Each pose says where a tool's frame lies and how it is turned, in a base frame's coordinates. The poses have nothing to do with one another.
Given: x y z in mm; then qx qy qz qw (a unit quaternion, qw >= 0).
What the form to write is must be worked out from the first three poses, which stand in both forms.
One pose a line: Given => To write
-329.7, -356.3, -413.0, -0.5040, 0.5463, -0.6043, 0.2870 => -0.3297, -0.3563, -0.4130, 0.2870, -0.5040, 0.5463, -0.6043
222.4, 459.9, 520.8, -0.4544, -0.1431, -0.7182, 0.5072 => 0.2224, 0.4599, 0.5208, 0.5072, -0.4544, -0.1431, -0.7182
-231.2, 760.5, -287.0, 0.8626, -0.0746, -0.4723, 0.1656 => -0.2312, 0.7605, -0.2870, 0.1656, 0.8626, -0.0746, -0.4723
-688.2, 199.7, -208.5, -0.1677, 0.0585, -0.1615, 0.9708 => -0.6882, 0.1997, -0.2085, 0.9708, -0.1677, 0.0585, -0.1615
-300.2, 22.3, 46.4, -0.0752, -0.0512, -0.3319, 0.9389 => -0.3002, 0.0223, 0.0464, 0.9389, -0.0752, -0.0512, -0.3319
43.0, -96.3, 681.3, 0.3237, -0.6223, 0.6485, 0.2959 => 0.0430, -0.0963, 0.6813, 0.2959, 0.3237, -0.6223, 0.6485
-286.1, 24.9, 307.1, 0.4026, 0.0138, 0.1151, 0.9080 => -0.2861, 0.0249, 0.3071, 0.9080, 0.4026, 0.0138, 0.1151
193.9, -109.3, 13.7, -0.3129, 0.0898, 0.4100, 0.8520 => 0.1939, -0.1093, 0.0137, 0.8520, -0.3129, 0.0898, 0.4100
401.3, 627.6, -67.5, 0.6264, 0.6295, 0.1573, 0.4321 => 0.4013, 0.6276, -0.0675, 0.4321, 0.6264, 0.6295, 0.1573
